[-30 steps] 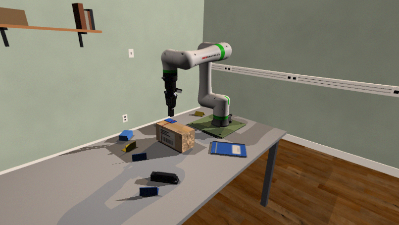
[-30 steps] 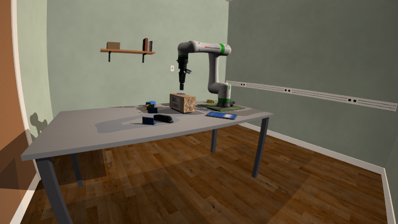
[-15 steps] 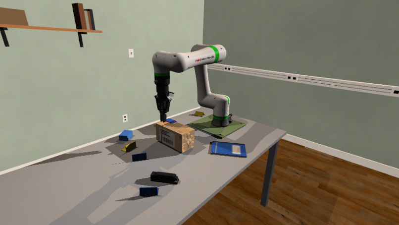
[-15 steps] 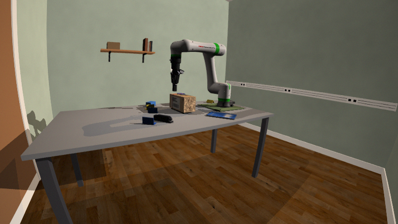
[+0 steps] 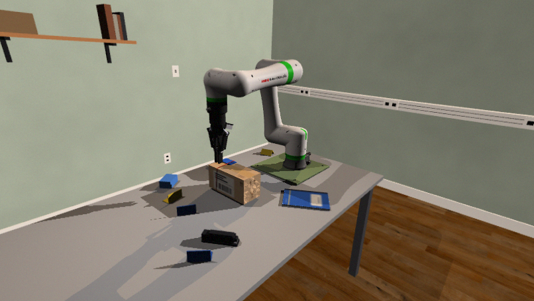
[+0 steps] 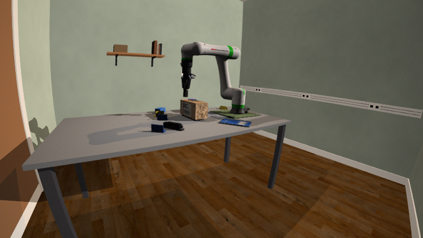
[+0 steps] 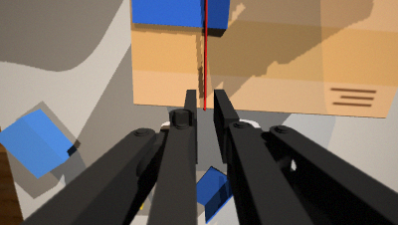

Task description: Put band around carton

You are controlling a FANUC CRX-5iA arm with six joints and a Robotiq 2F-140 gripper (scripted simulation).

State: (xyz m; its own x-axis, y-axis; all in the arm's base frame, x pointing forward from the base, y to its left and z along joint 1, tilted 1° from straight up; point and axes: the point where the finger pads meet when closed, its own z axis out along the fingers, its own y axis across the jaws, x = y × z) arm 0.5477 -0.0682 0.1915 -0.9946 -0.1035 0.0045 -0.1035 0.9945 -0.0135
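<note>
My hand is 5 cm past the brown carton, 6 cm to the right of it and 13 cm above it.
</note>
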